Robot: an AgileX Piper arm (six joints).
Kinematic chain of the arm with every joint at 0, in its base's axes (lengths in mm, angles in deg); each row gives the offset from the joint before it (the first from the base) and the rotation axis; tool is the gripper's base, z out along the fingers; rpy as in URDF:
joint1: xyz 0 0 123 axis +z
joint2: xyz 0 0 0 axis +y
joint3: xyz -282.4 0 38.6 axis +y
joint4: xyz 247.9 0 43.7 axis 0.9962 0 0.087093
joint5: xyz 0 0 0 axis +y
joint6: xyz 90.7 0 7.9 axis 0.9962 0 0.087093
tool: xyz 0 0 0 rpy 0 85.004 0
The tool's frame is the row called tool.
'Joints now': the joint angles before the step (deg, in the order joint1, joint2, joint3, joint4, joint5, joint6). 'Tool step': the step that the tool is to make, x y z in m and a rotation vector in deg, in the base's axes. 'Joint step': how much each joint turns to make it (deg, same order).
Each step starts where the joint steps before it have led.
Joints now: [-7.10, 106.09, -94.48, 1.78, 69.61, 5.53]
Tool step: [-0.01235, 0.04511, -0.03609, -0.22, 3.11, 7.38]
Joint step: [6.71, -1.37, 10.01, -0.23, -5.53, -0.80]
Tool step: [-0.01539, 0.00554, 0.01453, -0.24, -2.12, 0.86]
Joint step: [0.93, -4.23, 2.73, -0.27, -0.62, 0.13]
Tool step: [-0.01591, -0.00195, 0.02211, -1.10, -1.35, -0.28]
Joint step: [0.00, -4.17, 0.54, -1.28, 2.29, 0.59]
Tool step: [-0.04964, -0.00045, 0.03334, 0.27, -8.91, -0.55]
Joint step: [0.00, -13.02, 8.39, 0.00, -4.29, 0.58]
